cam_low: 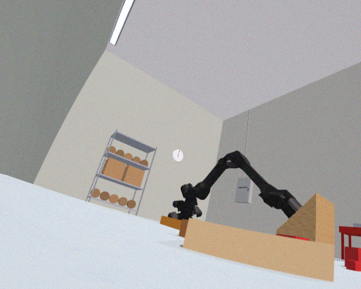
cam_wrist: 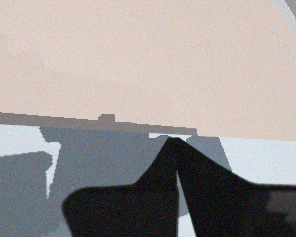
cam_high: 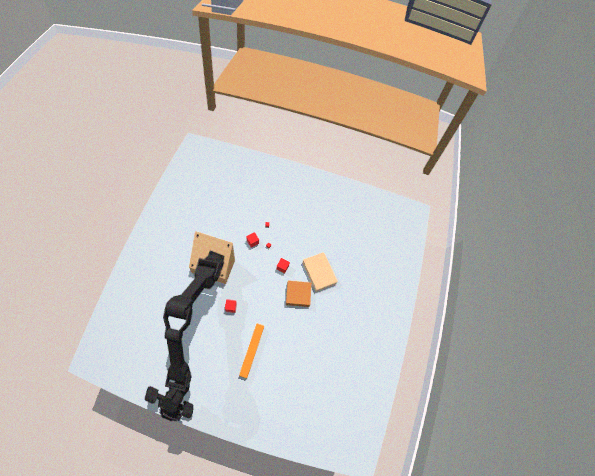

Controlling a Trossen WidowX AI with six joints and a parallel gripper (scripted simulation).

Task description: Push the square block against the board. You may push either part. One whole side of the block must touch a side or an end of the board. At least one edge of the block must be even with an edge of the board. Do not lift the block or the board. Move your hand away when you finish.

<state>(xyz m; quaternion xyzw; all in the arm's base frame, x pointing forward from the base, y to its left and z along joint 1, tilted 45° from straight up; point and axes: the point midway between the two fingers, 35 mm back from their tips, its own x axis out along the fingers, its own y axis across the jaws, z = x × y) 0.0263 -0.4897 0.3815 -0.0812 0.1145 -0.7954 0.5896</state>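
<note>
The orange square block is 34 cm ahead of my gripper tip and 66 cm to the left of it. The rest, counted from my gripper tip: orange board (24 cm ahead, 37 cm to the left); pale tan slab (39 cm ahead, 78 cm to the left).
</note>
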